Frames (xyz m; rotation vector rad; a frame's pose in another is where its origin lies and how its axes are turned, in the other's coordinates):
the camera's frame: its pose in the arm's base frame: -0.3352 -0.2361 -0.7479 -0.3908 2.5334 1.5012
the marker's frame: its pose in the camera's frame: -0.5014 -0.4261 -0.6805 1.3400 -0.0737 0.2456
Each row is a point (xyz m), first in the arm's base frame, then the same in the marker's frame.
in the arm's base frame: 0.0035 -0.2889 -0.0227
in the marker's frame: 0.1632 0.4682 -0.8077
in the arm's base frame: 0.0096 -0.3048 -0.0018
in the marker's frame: 0.1505 0.4492 -0.8220
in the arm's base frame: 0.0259 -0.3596 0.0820
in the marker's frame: 0.1085 0.3804 -0.8835
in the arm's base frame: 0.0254 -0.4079 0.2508
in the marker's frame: 0.0620 0.2962 -1.0304
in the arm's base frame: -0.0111 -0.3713 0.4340
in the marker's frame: 0.0549 0.2849 -1.2202
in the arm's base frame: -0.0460 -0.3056 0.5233
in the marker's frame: 0.0726 0.3227 -1.3287
